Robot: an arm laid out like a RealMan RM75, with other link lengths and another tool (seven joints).
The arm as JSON. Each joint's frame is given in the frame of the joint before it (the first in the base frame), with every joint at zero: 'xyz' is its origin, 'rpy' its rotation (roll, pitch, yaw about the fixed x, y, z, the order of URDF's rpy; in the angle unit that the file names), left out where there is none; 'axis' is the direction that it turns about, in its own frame. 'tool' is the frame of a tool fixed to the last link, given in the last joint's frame.
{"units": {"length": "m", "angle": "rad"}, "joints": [
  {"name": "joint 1", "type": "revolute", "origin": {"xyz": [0.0, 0.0, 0.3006]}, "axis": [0.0, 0.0, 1.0]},
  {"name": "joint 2", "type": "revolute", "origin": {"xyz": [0.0, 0.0, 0.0], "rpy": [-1.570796, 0.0, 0.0]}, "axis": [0.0, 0.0, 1.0]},
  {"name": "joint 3", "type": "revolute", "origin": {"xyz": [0.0, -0.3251, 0.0], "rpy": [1.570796, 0.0, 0.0]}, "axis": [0.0, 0.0, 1.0]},
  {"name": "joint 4", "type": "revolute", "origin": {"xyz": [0.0, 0.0, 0.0], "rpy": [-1.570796, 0.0, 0.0]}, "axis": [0.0, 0.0, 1.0]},
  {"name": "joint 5", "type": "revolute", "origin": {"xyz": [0.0, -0.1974, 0.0], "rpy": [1.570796, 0.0, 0.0]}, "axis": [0.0, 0.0, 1.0]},
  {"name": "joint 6", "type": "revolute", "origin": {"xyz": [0.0, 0.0, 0.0], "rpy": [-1.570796, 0.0, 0.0]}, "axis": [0.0, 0.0, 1.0]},
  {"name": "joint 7", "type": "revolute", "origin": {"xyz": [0.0, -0.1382, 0.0], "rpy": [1.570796, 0.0, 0.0]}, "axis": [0.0, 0.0, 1.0]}
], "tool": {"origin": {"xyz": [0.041, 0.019, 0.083], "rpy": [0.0, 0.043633, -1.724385]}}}
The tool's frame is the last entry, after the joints.
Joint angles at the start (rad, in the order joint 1, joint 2, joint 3, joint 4, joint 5, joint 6, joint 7): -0.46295, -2.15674, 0.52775, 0.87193, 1.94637, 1.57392, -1.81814
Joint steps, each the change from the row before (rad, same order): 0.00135, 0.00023, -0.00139, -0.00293, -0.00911, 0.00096, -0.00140; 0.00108, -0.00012, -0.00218, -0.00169, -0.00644, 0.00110, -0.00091; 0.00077, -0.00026, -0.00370, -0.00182, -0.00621, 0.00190, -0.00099; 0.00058, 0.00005, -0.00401, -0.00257, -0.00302, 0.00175, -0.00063; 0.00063, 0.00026, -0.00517, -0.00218, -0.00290, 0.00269, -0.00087; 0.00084, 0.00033, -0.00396, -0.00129, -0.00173, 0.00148, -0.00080; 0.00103, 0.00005, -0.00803, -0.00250, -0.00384, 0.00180, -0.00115; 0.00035, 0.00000, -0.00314, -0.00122, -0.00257, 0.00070, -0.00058; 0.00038, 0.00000, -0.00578, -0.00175, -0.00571, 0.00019, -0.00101; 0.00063, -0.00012, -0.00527, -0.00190, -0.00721, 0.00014, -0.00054; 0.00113, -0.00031, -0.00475, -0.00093, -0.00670, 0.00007, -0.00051; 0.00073, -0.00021, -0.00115, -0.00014, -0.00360, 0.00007, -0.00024
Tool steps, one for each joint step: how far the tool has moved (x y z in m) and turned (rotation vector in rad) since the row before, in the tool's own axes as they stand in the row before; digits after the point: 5 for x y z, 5 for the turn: -0.00029, 0.00117, -0.00094, -0.00867, -0.00376, -0.00567; -0.00020, 0.00093, -0.00085, -0.00711, -0.00254, -0.00421; -0.00024, 0.00108, -0.00095, -0.00788, -0.00293, -0.00470; 0.00014, 0.00049, -0.00083, -0.00514, -0.00157, -0.00465; 0.00016, 0.00069, -0.00113, -0.00573, -0.00162, -0.00470; 0.00038, 0.00049, -0.00101, -0.00425, -0.00005, -0.00351; 0.00066, 0.00119, -0.00167, -0.00946, -0.00002, -0.00651; 0.00016, 0.00066, -0.00067, -0.00464, -0.00056, -0.00290; 0.00036, 0.00166, -0.00121, -0.00995, -0.00045, -0.00465; 0.00019, 0.00176, -0.00124, -0.01094, -0.00114, -0.00444; 0.00022, 0.00157, -0.00131, -0.01027, -0.00053, -0.00379; -0.00006, 0.00064, -0.00053, -0.00434, -0.00069, -0.00140
